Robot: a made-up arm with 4 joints.
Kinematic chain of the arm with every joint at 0, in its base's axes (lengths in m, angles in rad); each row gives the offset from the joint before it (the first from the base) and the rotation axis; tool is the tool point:
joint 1: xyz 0 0 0.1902 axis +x
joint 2: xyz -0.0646 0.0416 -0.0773 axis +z
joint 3: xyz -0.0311 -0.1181 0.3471 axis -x
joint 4: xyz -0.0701 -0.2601 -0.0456 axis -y
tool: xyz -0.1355 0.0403 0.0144
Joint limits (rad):
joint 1: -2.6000..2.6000
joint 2: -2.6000..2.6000
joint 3: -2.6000..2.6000
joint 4: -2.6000..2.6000
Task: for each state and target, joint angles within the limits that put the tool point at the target. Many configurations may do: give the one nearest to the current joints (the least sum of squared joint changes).
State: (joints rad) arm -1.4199 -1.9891 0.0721 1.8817
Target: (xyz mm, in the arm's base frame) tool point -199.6 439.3 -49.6
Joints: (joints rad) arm -1.0178 -2.5581 0.6142 1.6565
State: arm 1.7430 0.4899 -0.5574 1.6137
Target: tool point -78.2 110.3 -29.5
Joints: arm 2.1278 0.4095 -0.3733 1.4898
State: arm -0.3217 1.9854 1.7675 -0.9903
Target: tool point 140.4 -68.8 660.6
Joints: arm 0.0528 2.6000 1.8709 -0.4102
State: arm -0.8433 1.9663 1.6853 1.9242
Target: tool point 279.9 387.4 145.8
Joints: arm -1.0546 2.1723 0.8148 2.1445
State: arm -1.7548 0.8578 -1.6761 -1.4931
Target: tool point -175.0 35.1 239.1
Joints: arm -1.4873 0.1961 -2.1830 -1.2870
